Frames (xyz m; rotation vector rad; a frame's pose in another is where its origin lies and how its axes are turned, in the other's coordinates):
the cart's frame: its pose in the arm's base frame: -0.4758 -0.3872 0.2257 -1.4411 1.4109 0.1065
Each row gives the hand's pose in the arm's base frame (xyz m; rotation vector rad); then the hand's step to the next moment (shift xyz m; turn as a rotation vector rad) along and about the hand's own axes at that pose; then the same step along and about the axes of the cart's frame.
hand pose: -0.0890 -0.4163 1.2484 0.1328 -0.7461 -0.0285
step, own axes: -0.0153 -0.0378 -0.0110 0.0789 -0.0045 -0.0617
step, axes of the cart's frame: 0.0385 0.0066 -0.0162 0.0265 -0.0817 0.0517
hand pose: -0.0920 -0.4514 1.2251 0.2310 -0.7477 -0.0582
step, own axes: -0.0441 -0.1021 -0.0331 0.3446 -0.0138 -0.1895
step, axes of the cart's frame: 0.1083 0.0270 -0.0318 0.0662 -0.3519 0.1632
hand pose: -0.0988 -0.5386 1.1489 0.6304 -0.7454 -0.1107
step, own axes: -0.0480 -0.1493 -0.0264 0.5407 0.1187 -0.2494
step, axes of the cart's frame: 0.1504 0.0510 -0.0091 -0.0440 -0.5540 0.2444
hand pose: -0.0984 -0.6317 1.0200 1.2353 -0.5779 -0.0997
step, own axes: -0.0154 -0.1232 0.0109 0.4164 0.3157 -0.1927
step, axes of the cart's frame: 0.1127 0.0478 0.0236 -0.2405 -0.4866 0.1248
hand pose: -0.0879 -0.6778 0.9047 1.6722 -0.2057 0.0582
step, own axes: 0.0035 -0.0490 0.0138 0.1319 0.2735 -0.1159
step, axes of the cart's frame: 0.0428 0.0184 0.0208 -0.2289 -0.2294 -0.0246
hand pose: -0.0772 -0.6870 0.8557 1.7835 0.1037 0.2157
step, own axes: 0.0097 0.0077 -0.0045 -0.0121 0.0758 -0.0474
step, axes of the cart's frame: -0.0069 -0.0106 0.0038 -0.0814 -0.0228 -0.0316
